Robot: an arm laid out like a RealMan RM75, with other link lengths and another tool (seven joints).
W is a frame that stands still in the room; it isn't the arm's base.
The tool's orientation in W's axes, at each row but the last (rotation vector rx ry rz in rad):
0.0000, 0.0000, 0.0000
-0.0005, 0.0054, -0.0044
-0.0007, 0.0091, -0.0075
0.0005, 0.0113, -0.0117
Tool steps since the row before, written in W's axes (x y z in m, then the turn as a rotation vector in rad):
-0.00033, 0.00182, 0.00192, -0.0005, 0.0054, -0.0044
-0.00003, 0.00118, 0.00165, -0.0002, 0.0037, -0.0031
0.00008, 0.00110, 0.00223, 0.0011, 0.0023, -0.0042
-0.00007, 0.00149, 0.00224, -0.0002, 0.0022, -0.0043
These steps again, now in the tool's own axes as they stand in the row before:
-0.00033, 0.00182, 0.00192, -0.0005, 0.0054, -0.0044
-0.00004, 0.00118, 0.00165, -0.0002, 0.0037, -0.0031
0.00005, 0.00110, 0.00223, 0.0011, 0.0023, -0.0042
-0.00011, 0.00149, 0.00224, -0.0002, 0.0022, -0.0043

